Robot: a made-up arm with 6 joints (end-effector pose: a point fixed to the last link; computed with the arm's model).
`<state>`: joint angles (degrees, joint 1 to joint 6).
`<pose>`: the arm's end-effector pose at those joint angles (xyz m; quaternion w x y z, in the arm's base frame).
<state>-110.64 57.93 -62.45 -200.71 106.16 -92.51</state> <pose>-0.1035 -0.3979 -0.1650 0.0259 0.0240 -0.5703 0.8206</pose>
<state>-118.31 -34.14 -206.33 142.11 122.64 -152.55</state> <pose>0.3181 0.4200 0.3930 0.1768 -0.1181 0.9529 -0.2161</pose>
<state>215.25 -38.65 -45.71 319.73 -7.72 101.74</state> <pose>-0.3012 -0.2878 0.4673 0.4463 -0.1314 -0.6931 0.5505</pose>
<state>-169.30 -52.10 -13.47 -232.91 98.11 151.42</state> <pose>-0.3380 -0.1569 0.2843 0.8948 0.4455 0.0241 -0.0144</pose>
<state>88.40 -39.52 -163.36 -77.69 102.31 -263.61</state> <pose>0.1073 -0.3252 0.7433 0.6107 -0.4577 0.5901 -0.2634</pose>
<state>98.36 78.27 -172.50 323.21 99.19 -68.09</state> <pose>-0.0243 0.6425 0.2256 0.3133 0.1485 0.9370 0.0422</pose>
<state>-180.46 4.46 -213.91 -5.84 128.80 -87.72</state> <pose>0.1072 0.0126 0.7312 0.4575 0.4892 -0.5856 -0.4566</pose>
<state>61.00 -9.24 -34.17 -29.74 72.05 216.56</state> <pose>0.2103 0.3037 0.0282 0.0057 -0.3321 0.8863 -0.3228</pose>
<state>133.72 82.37 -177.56 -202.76 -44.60 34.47</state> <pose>-0.3740 0.4645 0.1877 0.2274 -0.7192 0.5225 0.3976</pose>
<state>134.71 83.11 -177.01 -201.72 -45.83 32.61</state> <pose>-0.3815 0.4545 0.1747 0.2200 -0.7383 0.5134 0.3780</pose>
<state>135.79 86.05 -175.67 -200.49 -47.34 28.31</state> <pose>-0.3875 0.4413 0.1336 0.2130 -0.7787 0.4902 0.3286</pose>
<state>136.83 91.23 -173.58 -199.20 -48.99 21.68</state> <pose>-0.3867 0.4223 0.0658 0.2021 -0.8341 0.4484 0.2497</pose>
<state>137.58 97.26 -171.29 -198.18 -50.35 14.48</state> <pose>-0.3750 0.3986 -0.0085 0.1845 -0.8848 0.3956 0.1629</pose>
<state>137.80 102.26 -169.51 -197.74 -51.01 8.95</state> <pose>-0.3574 0.3784 -0.0660 0.1667 -0.9165 0.3509 0.0959</pose>
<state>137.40 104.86 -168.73 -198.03 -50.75 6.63</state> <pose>-0.3437 0.3716 -0.0940 0.1603 -0.9273 0.3317 0.0666</pose>
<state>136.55 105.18 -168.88 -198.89 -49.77 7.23</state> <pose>-0.3378 0.3789 -0.0963 0.1676 -0.9235 0.3377 0.0710</pose>
